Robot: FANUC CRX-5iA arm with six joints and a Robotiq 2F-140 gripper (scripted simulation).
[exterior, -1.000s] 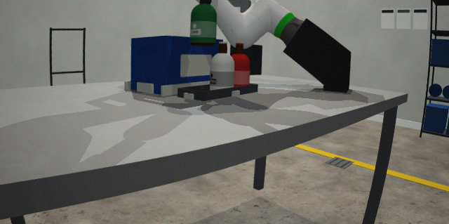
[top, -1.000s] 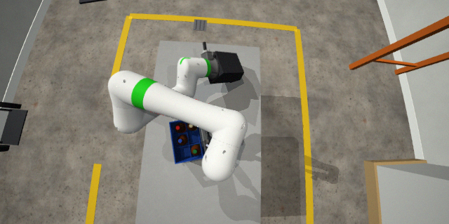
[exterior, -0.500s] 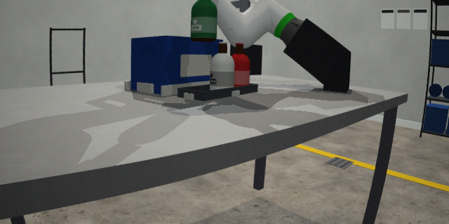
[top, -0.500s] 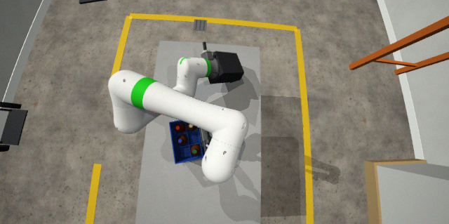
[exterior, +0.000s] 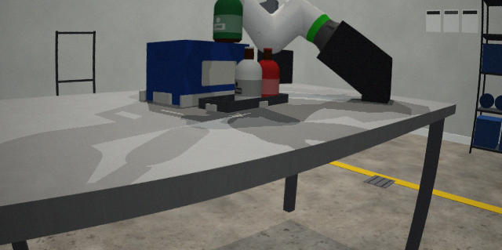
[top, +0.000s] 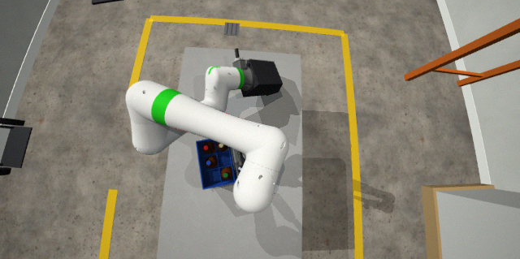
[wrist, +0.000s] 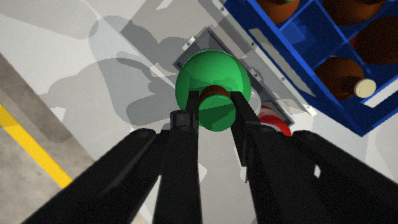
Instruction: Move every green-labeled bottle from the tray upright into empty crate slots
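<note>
My gripper is now 80 mm above the green-labeled bottle. From my hand the other things lie so: blue crate 240 mm below, 190 mm to the right, 70 mm behind; white bottle 240 mm below, 80 mm behind; red bottle 240 mm below, 170 mm behind.
</note>
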